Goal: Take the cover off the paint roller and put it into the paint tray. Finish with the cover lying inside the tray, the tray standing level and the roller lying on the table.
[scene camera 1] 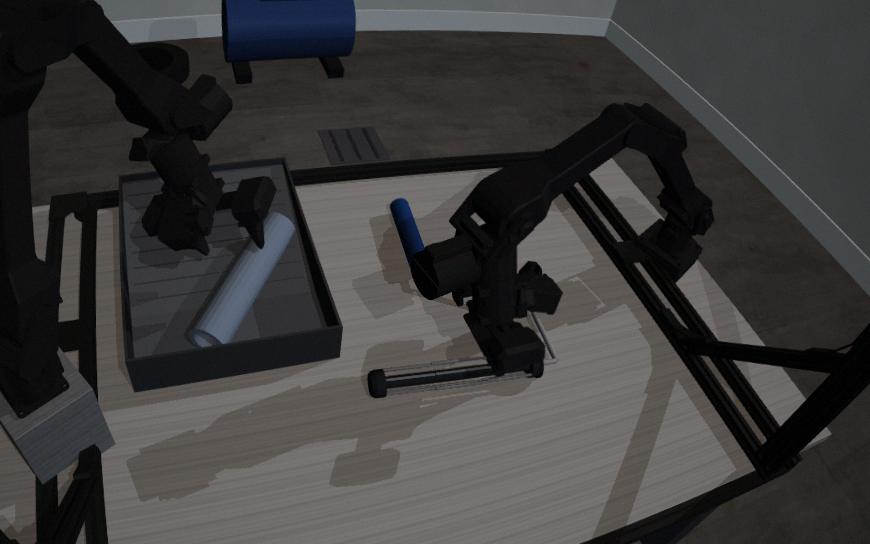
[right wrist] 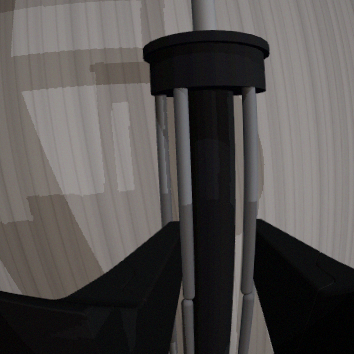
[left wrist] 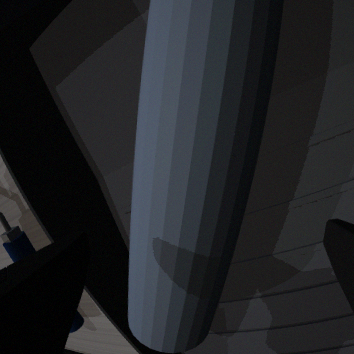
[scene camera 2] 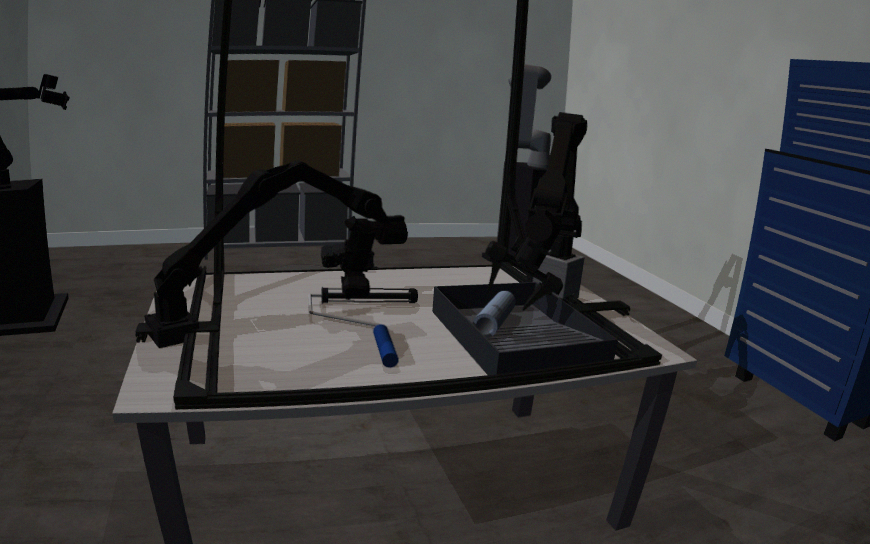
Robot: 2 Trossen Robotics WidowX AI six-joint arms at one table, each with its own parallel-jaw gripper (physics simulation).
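Places are measured from the left arm's base along level axes (x right, y up, z back), in centimetres.
Pixels of known places: left gripper, fingertip midpoint: (scene camera 1: 234, 250) (left wrist: 210, 240) (scene camera 2: 505, 300); right gripper, fingertip midpoint: (scene camera 1: 495, 370) (right wrist: 214, 231) (scene camera 2: 347, 295); left arm's base at its link origin: (scene camera 1: 32, 384) (scene camera 2: 560, 255); right arm's base at its link origin: (scene camera 1: 670, 243) (scene camera 2: 171, 318).
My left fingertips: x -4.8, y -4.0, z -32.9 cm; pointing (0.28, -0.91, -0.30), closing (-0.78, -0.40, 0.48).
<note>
For each thing: its top centre in the pictures, then the offset to it from my left fingertips. "spot": a spot on its surface instead. Level surfaces: height alone.
- pale blue cover at its top centre: (left wrist: 157, 190) (scene camera 1: 243, 260) (scene camera 2: 497, 297) dz +0.3, dx +2.5, dy -0.1 cm
- dark tray at its top centre: (left wrist: 306, 275) (scene camera 1: 215, 242) (scene camera 2: 520, 311) dz +0.2, dx -4.3, dy -1.4 cm
- bare roller cage at its top centre: (scene camera 1: 459, 370) (scene camera 2: 369, 292) dz -10.7, dx +32.7, dy -5.1 cm
- blue roller handle at a spot on its surface: (scene camera 1: 402, 218) (scene camera 2: 390, 342) spot: dz -28.0, dx +7.7, dy -4.9 cm
- table at its surface level: dy -7.9 cm
The pale blue cover (scene camera 1: 243, 282) (scene camera 2: 497, 312) (left wrist: 185, 175) lies diagonally inside the dark tray (scene camera 1: 237, 363) (scene camera 2: 545, 359); whether its whole length touches the tray floor I cannot tell. The tray stands level. My left gripper (scene camera 1: 232, 248) (scene camera 2: 510, 296) (left wrist: 210, 240) is open and empty above the cover, with its fingers spread to either side. The bare roller cage (scene camera 1: 442, 377) (scene camera 2: 391, 295) (right wrist: 212, 150) is low at the table. My right gripper (scene camera 1: 513, 369) (scene camera 2: 356, 293) (right wrist: 214, 231) is shut on it near the rod end. The blue roller handle (scene camera 1: 402, 218) (scene camera 2: 385, 346) is at the table surface; its middle is hidden in scene camera 1.
Black frame rails (scene camera 1: 417, 170) (scene camera 2: 417, 391) run along the table edges. The right arm arches over the side of the table (scene camera 1: 449, 500) (scene camera 2: 282, 378) that holds the roller. A blue cabinet (scene camera 2: 814, 269) and a shelf rack (scene camera 2: 282, 114) stand off the table.
</note>
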